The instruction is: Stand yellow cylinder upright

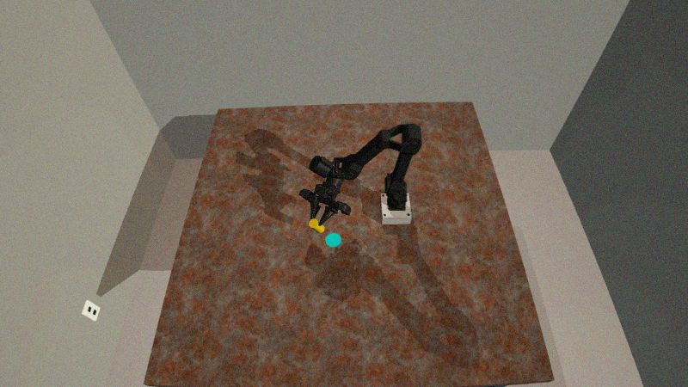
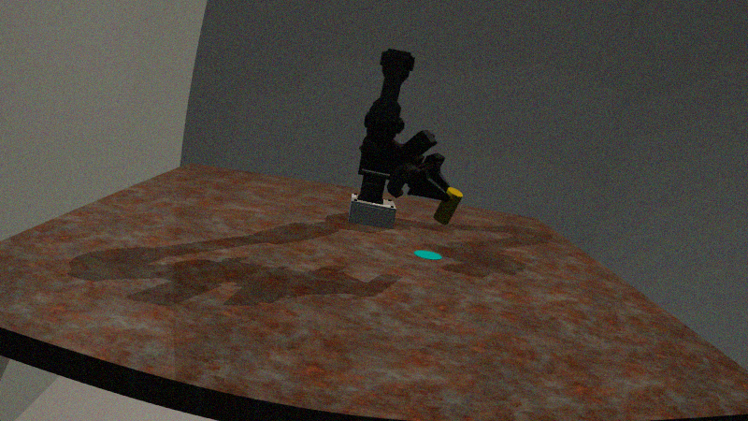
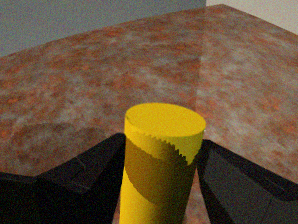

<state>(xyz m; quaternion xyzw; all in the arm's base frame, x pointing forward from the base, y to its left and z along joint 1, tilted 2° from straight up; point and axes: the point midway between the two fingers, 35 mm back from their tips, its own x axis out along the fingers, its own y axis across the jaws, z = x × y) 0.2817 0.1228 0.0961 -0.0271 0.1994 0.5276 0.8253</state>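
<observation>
Right now the cyan circle is 14 cm below my gripper tip, 5 cm behind it and 2 cm to the right of it. Also, from my gripper tip: yellow tall cylinder 2 cm below.
</observation>
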